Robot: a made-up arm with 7 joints.
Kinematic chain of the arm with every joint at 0, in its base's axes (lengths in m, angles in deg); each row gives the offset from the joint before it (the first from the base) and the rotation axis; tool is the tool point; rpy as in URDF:
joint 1: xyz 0 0 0.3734 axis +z
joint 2: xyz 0 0 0 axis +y
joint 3: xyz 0 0 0.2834 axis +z
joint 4: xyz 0.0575 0 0 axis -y
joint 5: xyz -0.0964 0 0.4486 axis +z
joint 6: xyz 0 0 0 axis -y
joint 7: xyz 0.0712 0 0 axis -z
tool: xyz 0 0 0 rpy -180 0 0
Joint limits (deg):
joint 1: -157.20..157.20
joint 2: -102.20..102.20
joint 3: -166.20..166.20
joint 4: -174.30..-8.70
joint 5: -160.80..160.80
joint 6: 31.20..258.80
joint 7: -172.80..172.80
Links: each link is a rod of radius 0.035 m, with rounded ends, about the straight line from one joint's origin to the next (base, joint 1, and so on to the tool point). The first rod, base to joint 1, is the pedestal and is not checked.
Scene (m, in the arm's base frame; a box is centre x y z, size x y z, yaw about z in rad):
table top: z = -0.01
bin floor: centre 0.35 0.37 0 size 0.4 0.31 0.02 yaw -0.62
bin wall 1: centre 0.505 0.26 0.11 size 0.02 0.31 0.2 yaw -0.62
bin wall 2: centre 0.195 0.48 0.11 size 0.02 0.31 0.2 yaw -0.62
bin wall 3: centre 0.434 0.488 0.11 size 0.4 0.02 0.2 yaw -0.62
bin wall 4: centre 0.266 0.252 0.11 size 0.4 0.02 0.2 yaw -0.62
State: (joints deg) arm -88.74 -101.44 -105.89 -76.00 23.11 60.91 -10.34
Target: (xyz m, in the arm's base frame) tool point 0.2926 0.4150 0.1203
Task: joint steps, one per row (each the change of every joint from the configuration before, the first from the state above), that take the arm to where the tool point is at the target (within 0.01 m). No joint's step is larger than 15 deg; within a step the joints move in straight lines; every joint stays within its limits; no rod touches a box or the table.
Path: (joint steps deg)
1: -11.07 14.78 -7.60 -7.14 -1.21 -4.95 0.00
2: -11.07 14.78 -7.61 -7.14 -1.21 -4.95 0.00
3: -11.06 14.79 -7.60 -7.14 -1.20 -4.95 0.00
4: -11.07 14.78 -7.61 -7.14 -1.21 -4.96 0.00
5: -11.07 14.78 -7.60 -7.14 -1.21 -4.95 0.00
6: -11.07 14.78 -7.60 -7.14 -1.21 -4.95 0.00
7: 0.43 -12.10 -1.12 3.54 0.18 2.94 0.00
8: 0.43 -12.10 -1.12 3.54 0.18 2.93 0.00
9: 0.43 -12.11 -1.12 3.54 0.18 2.94 0.00

